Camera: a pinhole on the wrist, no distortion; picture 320 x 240 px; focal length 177.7 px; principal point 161.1 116.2 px. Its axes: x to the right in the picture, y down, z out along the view. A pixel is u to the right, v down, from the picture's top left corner.
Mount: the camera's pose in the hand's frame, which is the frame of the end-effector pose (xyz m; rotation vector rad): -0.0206 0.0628 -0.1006 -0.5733 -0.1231 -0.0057
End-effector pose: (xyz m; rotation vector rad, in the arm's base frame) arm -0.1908 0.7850 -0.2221 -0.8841 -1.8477 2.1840
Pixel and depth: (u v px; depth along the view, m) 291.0 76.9 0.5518
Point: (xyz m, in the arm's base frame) -0.6212 0.4661 -0.5488
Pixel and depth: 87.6 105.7 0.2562
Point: -0.0727 0.5764 -0.3363
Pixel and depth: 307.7 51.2 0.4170
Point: -0.5570 0.5559 -0.4466
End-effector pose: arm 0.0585 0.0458 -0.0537 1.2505 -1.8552 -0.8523
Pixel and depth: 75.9 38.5 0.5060
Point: -0.2718 0.4504 -0.2126
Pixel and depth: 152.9 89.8 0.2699
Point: -0.1274 0.1791 0.0044
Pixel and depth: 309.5 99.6 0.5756
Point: -0.5948 -0.1581 0.0730
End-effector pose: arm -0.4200 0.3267 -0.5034 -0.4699 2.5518 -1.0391
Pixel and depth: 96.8 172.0 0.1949
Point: -0.3507 0.5087 -0.6520
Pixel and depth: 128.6 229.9 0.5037
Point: -0.3268 0.7214 -0.9958
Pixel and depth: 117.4 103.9 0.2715
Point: -0.2926 0.4302 -0.7044
